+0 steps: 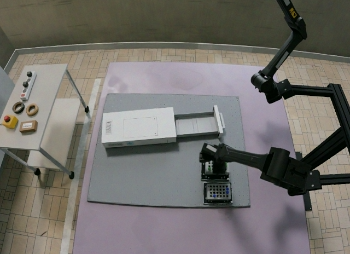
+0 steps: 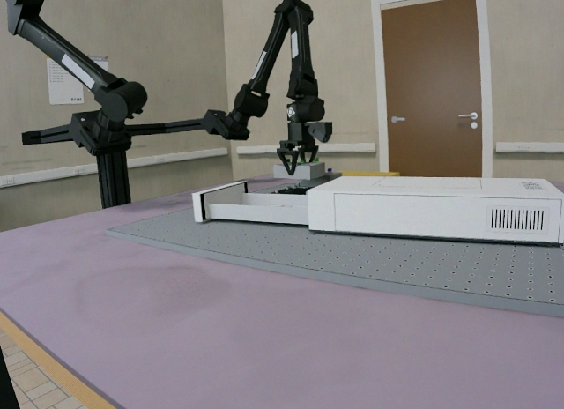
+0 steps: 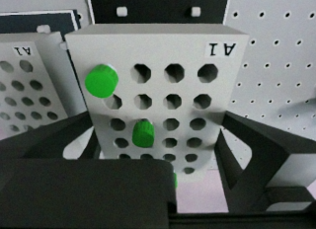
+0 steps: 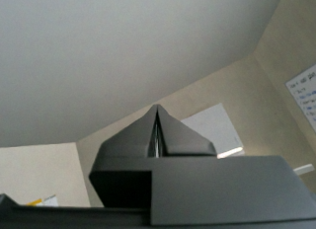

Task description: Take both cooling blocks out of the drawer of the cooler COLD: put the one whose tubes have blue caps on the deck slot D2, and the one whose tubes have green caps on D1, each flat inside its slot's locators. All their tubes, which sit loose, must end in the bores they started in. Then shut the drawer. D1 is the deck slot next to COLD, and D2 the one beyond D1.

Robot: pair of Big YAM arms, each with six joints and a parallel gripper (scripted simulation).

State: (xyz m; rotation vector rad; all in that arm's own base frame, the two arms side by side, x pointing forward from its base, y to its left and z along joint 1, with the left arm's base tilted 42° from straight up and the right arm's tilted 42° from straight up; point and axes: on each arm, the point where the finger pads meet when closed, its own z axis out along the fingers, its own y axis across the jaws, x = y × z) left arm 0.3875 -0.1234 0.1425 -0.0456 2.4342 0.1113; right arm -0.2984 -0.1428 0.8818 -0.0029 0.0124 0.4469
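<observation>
Now: the deck slot D1 70 mm below my left hand. The rest, counted from my left hand: white cooler: 280 mm to the right, 260 mm ahead, 30 mm below; then deck slot D2: 140 mm to the left, 70 mm below.
</observation>
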